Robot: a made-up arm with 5 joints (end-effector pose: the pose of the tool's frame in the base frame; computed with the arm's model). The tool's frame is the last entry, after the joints. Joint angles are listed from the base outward.
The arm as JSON. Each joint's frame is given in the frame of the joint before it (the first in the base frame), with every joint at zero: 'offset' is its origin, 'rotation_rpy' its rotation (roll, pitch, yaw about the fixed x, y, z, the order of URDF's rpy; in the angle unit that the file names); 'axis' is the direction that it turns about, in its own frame. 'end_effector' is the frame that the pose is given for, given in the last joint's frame.
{
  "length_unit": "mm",
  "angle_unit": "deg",
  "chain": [
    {
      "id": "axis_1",
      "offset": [
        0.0,
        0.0,
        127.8
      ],
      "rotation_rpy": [
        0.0,
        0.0,
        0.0
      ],
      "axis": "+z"
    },
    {
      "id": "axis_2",
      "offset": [
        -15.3,
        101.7,
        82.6
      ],
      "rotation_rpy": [
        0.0,
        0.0,
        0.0
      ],
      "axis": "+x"
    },
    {
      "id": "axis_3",
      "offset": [
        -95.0,
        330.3,
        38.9
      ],
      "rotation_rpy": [
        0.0,
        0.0,
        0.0
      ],
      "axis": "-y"
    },
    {
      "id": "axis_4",
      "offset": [
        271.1,
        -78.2,
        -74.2
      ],
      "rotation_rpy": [
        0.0,
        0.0,
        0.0
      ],
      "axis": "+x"
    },
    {
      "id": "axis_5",
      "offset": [
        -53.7,
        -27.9,
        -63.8
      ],
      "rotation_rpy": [
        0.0,
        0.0,
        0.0
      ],
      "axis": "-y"
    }
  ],
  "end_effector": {
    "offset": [
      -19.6,
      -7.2,
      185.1
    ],
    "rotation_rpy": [
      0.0,
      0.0,
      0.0
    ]
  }
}
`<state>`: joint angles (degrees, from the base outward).
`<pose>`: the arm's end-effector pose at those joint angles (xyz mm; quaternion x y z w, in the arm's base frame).
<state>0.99 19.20 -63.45 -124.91 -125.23</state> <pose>92.3 333.3 -7.8 -0.7606 0.5240 -0.3711 0.0956</pose>
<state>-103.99 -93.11 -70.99 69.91 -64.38</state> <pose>-230.1 137.9 21.4 -0.4950 -0.1744 0.8488 0.0642</pose>
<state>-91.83 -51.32 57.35 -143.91 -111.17</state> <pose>540.1 -89.8 289.0 0.3463 0.0496 0.7848 0.5116</pose>
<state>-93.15 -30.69 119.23 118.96 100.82</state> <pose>475.1 61.7 103.5 0.2876 -0.9202 0.1365 0.2276</pose>
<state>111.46 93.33 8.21 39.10 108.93</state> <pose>-213.3 -118.9 533.8 0.5849 0.2113 -0.2785 0.7319</pose>
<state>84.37 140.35 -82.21 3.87 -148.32</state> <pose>-166.7 -335.1 610.7 0.4844 0.0487 -0.5196 0.7021</pose>
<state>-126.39 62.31 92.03 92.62 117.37</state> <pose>170.9 -112.4 630.7 0.2057 0.6788 -0.2426 0.6619</pose>
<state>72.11 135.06 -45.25 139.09 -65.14</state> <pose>-113.1 109.1 614.9 -0.4576 -0.2839 0.1927 0.8203</pose>
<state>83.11 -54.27 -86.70 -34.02 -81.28</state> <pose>47.9 -162.4 -174.5 -0.7944 0.4353 -0.3447 0.2465</pose>
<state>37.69 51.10 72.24 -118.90 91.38</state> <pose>-181.3 72.2 403.8 -0.5290 -0.7254 0.0563 0.4368</pose>
